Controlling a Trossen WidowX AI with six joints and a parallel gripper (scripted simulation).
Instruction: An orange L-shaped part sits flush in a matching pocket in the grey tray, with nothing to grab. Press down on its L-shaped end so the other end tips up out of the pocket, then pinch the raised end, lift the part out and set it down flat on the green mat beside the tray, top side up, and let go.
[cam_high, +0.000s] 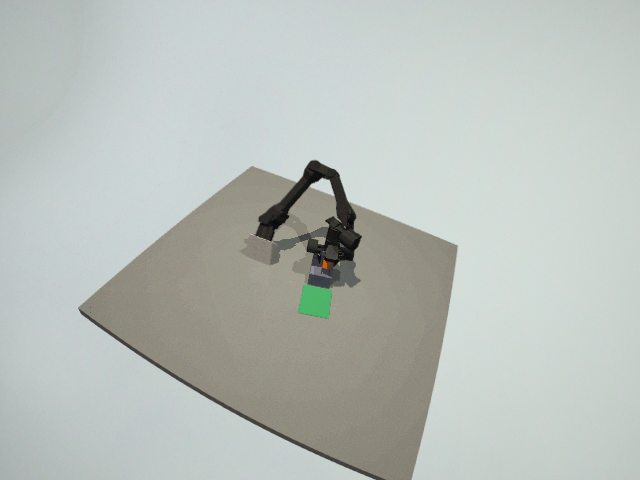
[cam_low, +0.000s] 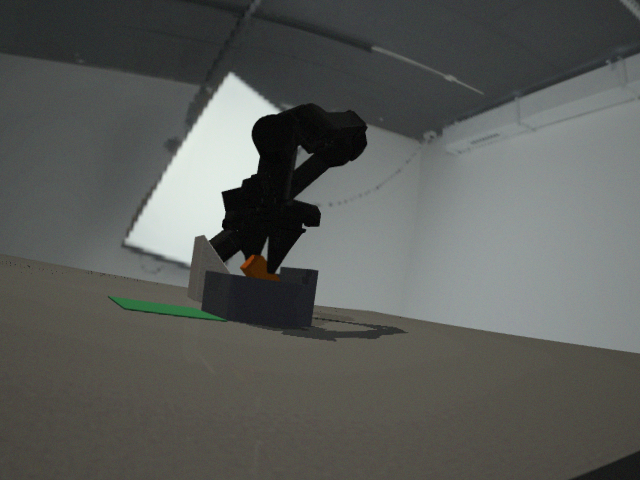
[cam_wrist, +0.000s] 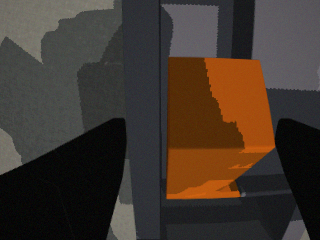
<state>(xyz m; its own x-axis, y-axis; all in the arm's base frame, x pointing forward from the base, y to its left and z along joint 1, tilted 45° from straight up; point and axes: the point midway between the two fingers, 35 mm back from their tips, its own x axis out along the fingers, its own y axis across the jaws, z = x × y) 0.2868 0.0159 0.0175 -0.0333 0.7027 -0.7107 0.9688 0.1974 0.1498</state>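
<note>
Now: the orange L-shaped part 20 mm behind my gripper tip, 30 mm to the left of it and 30 mm below it. From my gripper tip the other things lie so: green mat (20 mm ahead, 140 mm to the right, 90 mm below).
</note>
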